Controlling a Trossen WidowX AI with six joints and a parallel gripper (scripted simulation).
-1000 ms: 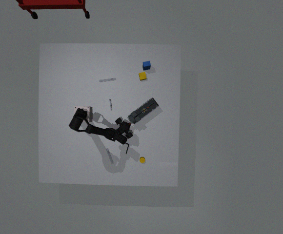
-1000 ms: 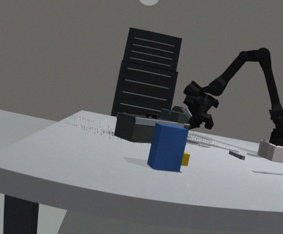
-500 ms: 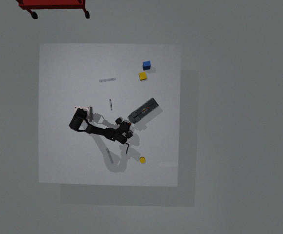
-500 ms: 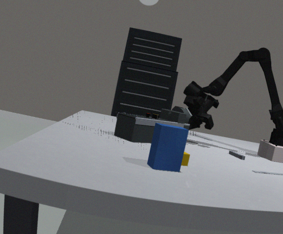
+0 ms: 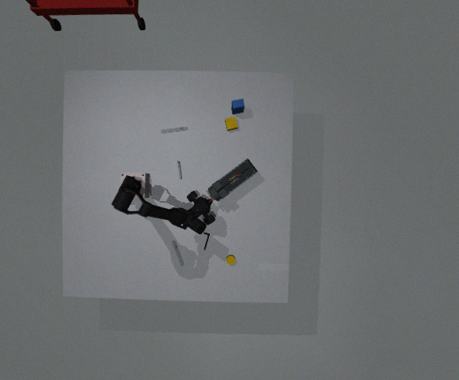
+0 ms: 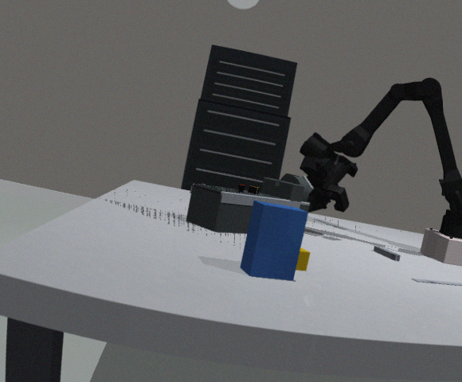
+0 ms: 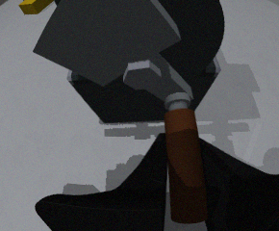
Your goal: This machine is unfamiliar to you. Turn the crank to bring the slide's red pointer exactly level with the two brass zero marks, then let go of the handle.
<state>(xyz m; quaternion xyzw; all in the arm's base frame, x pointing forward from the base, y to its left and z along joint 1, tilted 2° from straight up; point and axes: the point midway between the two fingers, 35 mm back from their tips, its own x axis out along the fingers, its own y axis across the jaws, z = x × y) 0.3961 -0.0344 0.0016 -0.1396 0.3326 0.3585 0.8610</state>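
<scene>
Now: gripper tip 10 mm past the brown crank handle, 10 mm to the left of it and 30 mm below it. The rest, counted from my gripper tip: red pointer (130 mm ahead, 160 mm to the left, 40 mm above); black hex key (210 mm to the right, 30 mm below); yellow block (40 mm ahead, 430 mm to the left, 20 mm below).
</scene>
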